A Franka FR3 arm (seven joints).
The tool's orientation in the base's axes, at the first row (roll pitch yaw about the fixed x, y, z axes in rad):
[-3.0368, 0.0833, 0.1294]
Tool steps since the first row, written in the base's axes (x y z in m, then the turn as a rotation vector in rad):
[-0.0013, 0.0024, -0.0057, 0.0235, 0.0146, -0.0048]
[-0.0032, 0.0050, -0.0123, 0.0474, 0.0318, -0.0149]
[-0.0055, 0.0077, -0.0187, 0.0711, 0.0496, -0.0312]
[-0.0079, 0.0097, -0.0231, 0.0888, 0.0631, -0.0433]
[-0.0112, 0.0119, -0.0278, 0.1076, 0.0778, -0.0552]
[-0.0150, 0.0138, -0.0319, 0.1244, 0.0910, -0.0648]
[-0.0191, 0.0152, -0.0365, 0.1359, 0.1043, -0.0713]
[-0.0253, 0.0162, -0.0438, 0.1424, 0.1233, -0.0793]
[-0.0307, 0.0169, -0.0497, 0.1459, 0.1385, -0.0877]
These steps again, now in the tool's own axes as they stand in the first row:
[-0.0005, -0.0019, 0.0060, 0.0255, -0.0111, 0.0039]
[-0.0015, -0.0040, 0.0130, 0.0522, -0.0242, 0.0132]
[-0.0029, -0.0063, 0.0198, 0.0792, -0.0372, 0.0287]
[-0.0046, -0.0081, 0.0246, 0.0995, -0.0472, 0.0403]
[-0.0072, -0.0102, 0.0297, 0.1209, -0.0582, 0.0517]
[-0.0104, -0.0121, 0.0343, 0.1400, -0.0682, 0.0608]
[-0.0139, -0.0135, 0.0394, 0.1536, -0.0793, 0.0674]
[-0.0193, -0.0145, 0.0473, 0.1632, -0.0964, 0.0765]
[-0.0240, -0.0152, 0.0538, 0.1693, -0.1101, 0.0859]

